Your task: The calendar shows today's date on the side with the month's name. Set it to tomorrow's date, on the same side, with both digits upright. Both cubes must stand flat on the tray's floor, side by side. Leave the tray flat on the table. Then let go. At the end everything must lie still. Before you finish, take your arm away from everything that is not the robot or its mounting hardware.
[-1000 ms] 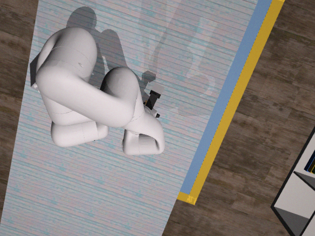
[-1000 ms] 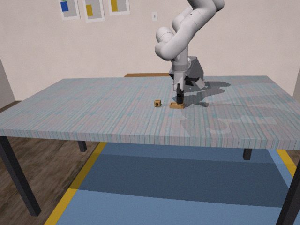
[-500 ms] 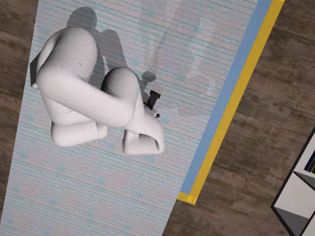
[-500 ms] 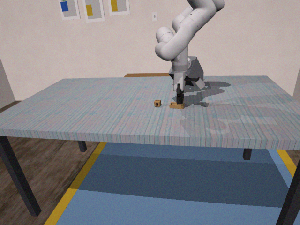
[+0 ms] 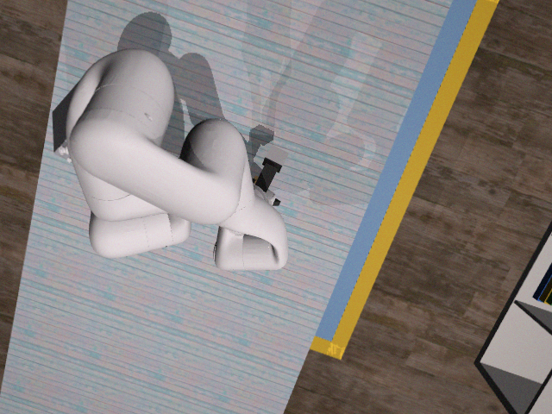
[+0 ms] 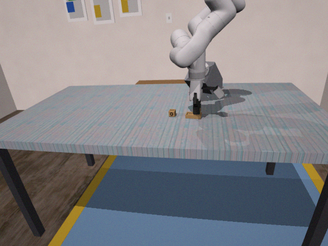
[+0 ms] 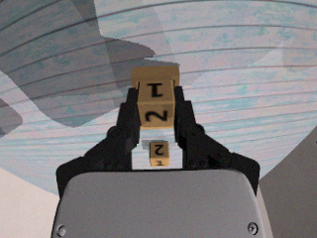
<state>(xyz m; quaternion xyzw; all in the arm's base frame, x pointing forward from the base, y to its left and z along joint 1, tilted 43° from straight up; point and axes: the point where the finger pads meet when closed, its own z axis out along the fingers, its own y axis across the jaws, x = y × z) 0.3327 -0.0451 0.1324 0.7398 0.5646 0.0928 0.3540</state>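
Now: the wooden calendar tray 10 mm behind my hand, 10 mm to the right of it and 30 mm below it. Also, from my hand: wooden digit cube (50 mm behind, 110 mm to the right, 30 mm below).
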